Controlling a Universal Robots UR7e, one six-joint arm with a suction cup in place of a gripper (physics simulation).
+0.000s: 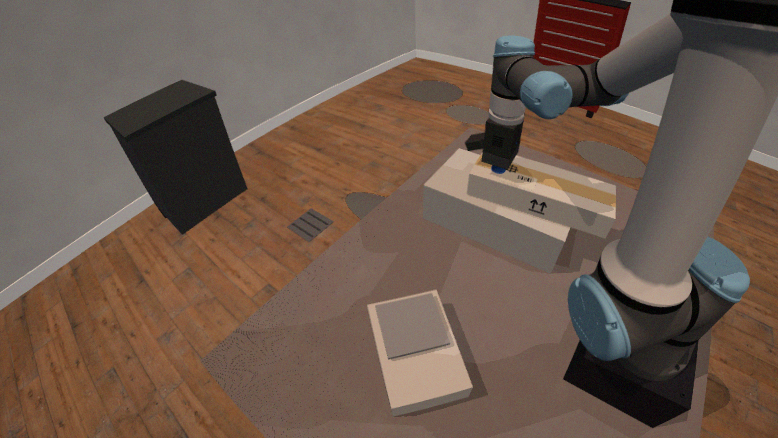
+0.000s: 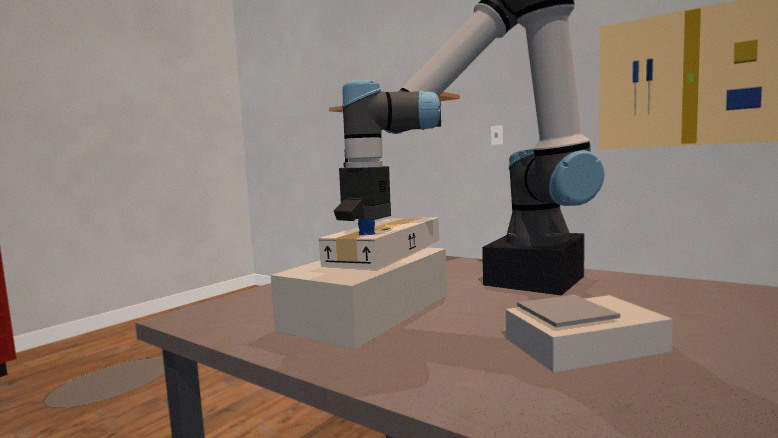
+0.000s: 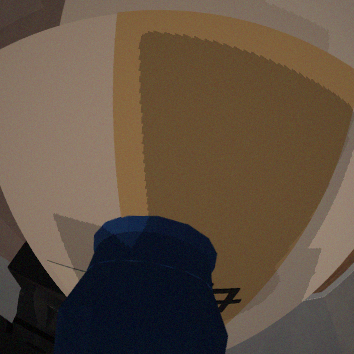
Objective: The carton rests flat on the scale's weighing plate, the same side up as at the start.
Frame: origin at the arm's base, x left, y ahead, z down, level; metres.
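Where they show: end effector, tool point: (image 1: 497, 173) (image 3: 160, 231); arm's base, origin of the base link: (image 2: 537, 240) (image 3: 48, 301).
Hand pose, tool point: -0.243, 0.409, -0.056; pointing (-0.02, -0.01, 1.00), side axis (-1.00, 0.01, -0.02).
Note:
Each offset is from my tool point to the top centre of the thing, as dx, dy, dz. Level surfaces: height alone.
The long white carton {-0.025, -0.111, -0.014} (image 1: 506, 194) (image 2: 405, 244) (image 3: 55, 120) lies flat on a pale block {-0.021, -0.023, +0.050} (image 1: 489, 228) (image 2: 315, 310), its taped face up and its printed arrows pointing up. It overhangs the block on one side. My gripper's blue suction cup (image 1: 498, 169) (image 2: 366, 227) (image 3: 145, 290) is pressed on the carton's top near one end and is shut on the carton. Whether there is a thin gap under the carton, I cannot tell. The scale {+0.419, -0.025, +0.094} (image 1: 430, 378) (image 2: 615, 342) stands apart from the block, with its grey weighing plate {+0.394, +0.001, +0.094} (image 1: 413, 326) (image 2: 568, 312) bare.
The block and scale stand on a brown table {dz +0.164} (image 1: 326, 369) (image 2: 462, 375). The arm's black base (image 1: 626, 380) (image 2: 533, 266) stands on it too. A dark cabinet (image 1: 182, 163) and a red tool chest (image 1: 579, 29) stand beyond the table.

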